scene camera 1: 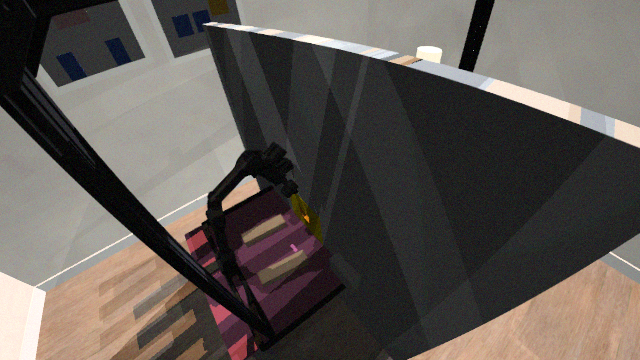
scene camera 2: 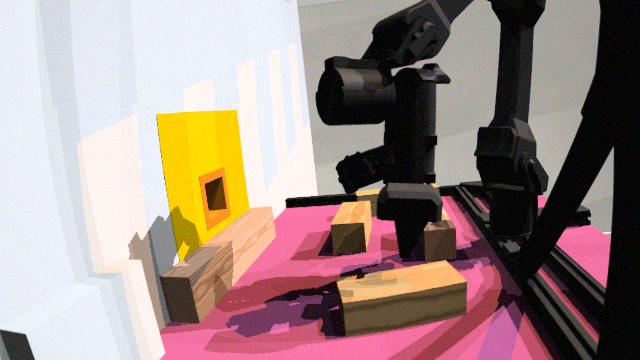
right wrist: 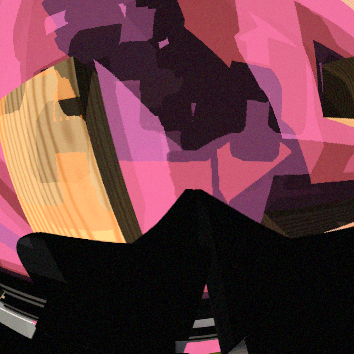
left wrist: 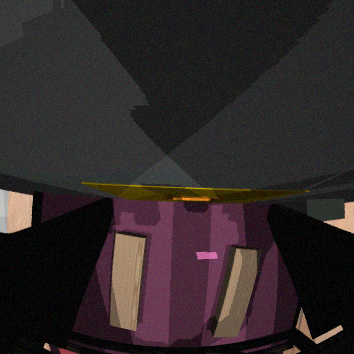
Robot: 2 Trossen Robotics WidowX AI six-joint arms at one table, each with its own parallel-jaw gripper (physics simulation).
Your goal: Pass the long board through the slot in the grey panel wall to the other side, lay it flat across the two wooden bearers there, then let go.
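Places are measured from the left arm's base along level axes (x left, y back, z up), in centimetres.
Pixels of known places: left gripper, fingertip midpoint: (left wrist: 194,210); right gripper, fingertip midpoint: (scene camera 2: 404,257) (right wrist: 191,197); left arm's base at its link origin: (scene camera 1: 231,270); right arm's base at its link origin: (scene camera 2: 515,231).
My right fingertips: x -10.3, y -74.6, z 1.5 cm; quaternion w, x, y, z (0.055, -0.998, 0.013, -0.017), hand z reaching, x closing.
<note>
Ahead of a thing's pixels: the offset from my right fingertips to its middle. "pt": to the spot under its first point. Level surfaces: height alone.
The long wooden board @[dx +6.4, dy +24.4, dz -0.6 cm] (scene camera 2: 229,250) lies flat on the pink mat @[dz -3.4 cm] (scene camera 2: 301,228) along the foot of the wall, right under the yellow plate @[pt dx +1.5, dy +26.3, dz +15.9 cm] (scene camera 2: 186,143) with the orange-framed slot @[pt dx +11.5, dy +27.6, dz +7.2 cm] (scene camera 2: 216,194). My right gripper (scene camera 2: 409,251) (right wrist: 191,197) is shut and empty. It points down at the mat among loose blocks, well right of the board. On the other side of the grey panel wall (scene camera 1: 390,161), my left gripper (scene camera 1: 291,189) (left wrist: 194,210) is open and empty, close to the yellow plate (scene camera 1: 308,216) (left wrist: 140,192). The two wooden bearers @[dx +20.9, dy +50.8, dz -1.5 cm] (scene camera 1: 263,228) @[dx -4.0, dy +53.4, dz -1.5 cm] (scene camera 1: 283,266) (left wrist: 127,281) (left wrist: 235,291) lie bare below it.
Several loose wooden blocks lie around the right gripper: a large one @[dx -7.7, dy +0.7, dz -1.5 cm] (scene camera 2: 402,296) (right wrist: 53,158) in front, a small one @[dx +19.4, dy +7.9, dz -1.1 cm] (scene camera 2: 351,226) to the left, another @[dx +14.8, dy -4.9, dz -1.2 cm] (scene camera 2: 440,239) just behind the fingers, one more @[dx +36.7, dy +0.3, dz -1.2 cm] (scene camera 2: 368,194) at the back. A black post (scene camera 1: 193,275) crosses the left-side view.
</note>
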